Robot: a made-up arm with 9 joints.
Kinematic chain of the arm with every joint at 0, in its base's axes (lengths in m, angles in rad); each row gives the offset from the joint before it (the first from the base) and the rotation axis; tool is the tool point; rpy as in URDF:
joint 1: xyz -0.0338 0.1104 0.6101 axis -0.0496 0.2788 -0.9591
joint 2: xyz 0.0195 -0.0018 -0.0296 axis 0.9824 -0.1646 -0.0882
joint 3: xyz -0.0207 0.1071 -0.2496 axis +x
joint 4: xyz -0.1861 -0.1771 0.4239 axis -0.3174 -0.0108 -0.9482
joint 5: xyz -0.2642 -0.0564 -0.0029 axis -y
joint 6: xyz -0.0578 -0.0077 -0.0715 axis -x
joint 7: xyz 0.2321 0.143 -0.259 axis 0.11 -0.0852 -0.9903
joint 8: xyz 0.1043 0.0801 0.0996 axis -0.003 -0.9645 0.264
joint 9: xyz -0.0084 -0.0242 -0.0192 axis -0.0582 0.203 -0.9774
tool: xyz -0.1 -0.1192 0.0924 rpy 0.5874 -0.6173 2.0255
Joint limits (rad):
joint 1: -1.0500..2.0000
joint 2: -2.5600..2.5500
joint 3: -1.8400..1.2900
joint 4: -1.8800..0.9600
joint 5: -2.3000..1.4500
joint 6: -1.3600..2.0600
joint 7: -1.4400..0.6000
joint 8: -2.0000..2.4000
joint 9: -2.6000..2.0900
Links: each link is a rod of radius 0.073 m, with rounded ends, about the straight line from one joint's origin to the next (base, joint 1, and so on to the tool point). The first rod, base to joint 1, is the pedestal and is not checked.
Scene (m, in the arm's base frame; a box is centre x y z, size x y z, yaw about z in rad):
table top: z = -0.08
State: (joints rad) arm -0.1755 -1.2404 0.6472 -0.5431 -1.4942 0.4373 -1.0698 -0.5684 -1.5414
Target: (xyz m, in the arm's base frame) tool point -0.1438 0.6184 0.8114
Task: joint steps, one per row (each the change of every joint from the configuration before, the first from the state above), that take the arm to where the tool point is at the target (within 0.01 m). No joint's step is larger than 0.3 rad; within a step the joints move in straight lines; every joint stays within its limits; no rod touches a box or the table.
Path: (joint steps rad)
1: 0.2509 -0.0458 0.0187 0.0233 0.0501 -0.1374 -0.0617 0.0495 -0.0573
2: 0.2510 -0.0459 0.0187 0.0233 0.0501 -0.1373 -0.0617 0.0494 -0.0573
3: 0.2509 -0.0458 0.0188 0.0233 0.0501 -0.1374 -0.0617 0.0495 -0.0573
4: 0.2510 -0.0458 0.0187 0.0233 0.0501 -0.1374 -0.0617 0.0495 -0.0573
5: 0.2509 -0.0458 0.0187 0.0232 0.0501 -0.1373 -0.0617 0.0494 -0.0573
6: 0.2510 -0.0459 0.0187 0.0233 0.0501 -0.1374 -0.0617 0.0495 -0.0573

